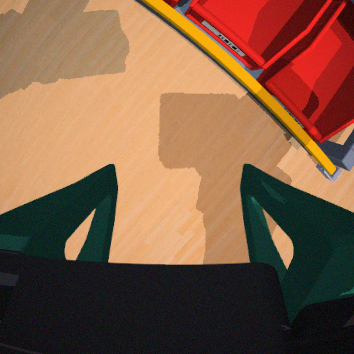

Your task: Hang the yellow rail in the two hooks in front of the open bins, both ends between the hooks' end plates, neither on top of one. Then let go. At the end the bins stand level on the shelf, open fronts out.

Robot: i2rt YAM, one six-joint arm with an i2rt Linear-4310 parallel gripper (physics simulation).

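Frame: origin at the arm's base, x ahead, y left, z up, level; metres.
Seen in the pictures: gripper, fingertip midpoint: (pixel 178 175).
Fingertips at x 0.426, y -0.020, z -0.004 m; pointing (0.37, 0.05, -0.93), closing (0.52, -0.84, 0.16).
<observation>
Pixels of each thing's middle, then the offset from my fingertips to it. "spot": a spot on its surface instead. Level surfaces: height alone.
- yellow rail at the middle of its body: (pixel 216 52) 0.096 m ahead, 0.009 m right, 0.140 m down
- grey metal hook at a spot on its surface: (pixel 331 172) spot: 0.069 m ahead, 0.193 m right, 0.135 m down
- light wooden table at its surface level: 0.200 m down
- grey shelf bracket at a spot on its surface: (pixel 345 156) spot: 0.089 m ahead, 0.182 m right, 0.115 m down
The yellow rail (pixel 227 67) runs diagonally along the front of the red bins, from the top edge down to the right. Its lower right end lies at a grey metal hook (pixel 331 172); whether it sits inside the end plate is hard to tell. The other end and the other hook do not show. Two red bins (pixel 227 39) (pixel 310 82) stand side by side on the grey shelf, open fronts toward the rail. My gripper (pixel 178 175) is open and empty, with green fingers wide apart, over the table to the lower left of the rail.
The light wooden table (pixel 90 130) lies under the gripper, with darker shadows across it. A grey shelf bracket (pixel 345 156) shows at the right edge, near the rail's end. Part of another red bin shows at the top edge.
</observation>
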